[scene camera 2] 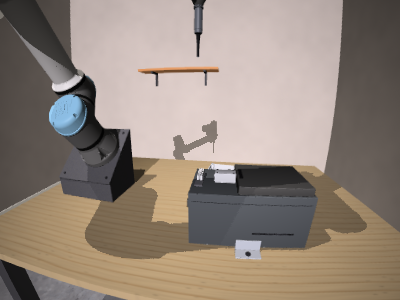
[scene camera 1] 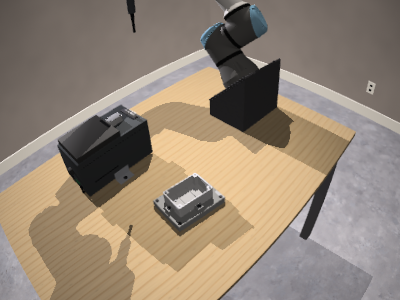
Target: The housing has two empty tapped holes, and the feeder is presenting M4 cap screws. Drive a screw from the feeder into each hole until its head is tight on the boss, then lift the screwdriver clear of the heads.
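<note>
The grey housing (scene camera 1: 190,203) stands on a flat base plate on the table; dark round spots show at its sides and at the plate's corners, too small to tell which are the tapped holes. The dark feeder (scene camera 1: 122,147) (scene camera 2: 250,217) stands to its left in the scene camera 1 view, with pale parts on its top. My screwdriver (scene camera 1: 134,31) (scene camera 2: 198,55) points downward, high above the table and well apart from feeder and housing. Its thin tip looks dark; whether a screw sits on it is too small to tell. The housing does not show in the scene camera 2 view.
The arm's dark wedge-shaped pedestal (scene camera 1: 262,100) (scene camera 2: 85,186) stands on the wooden table (scene camera 1: 300,145) (scene camera 2: 165,270). A small bracket (scene camera 1: 124,175) (scene camera 2: 248,245) juts from the feeder's lower front. An orange shelf (scene camera 2: 180,70) is on the back wall.
</note>
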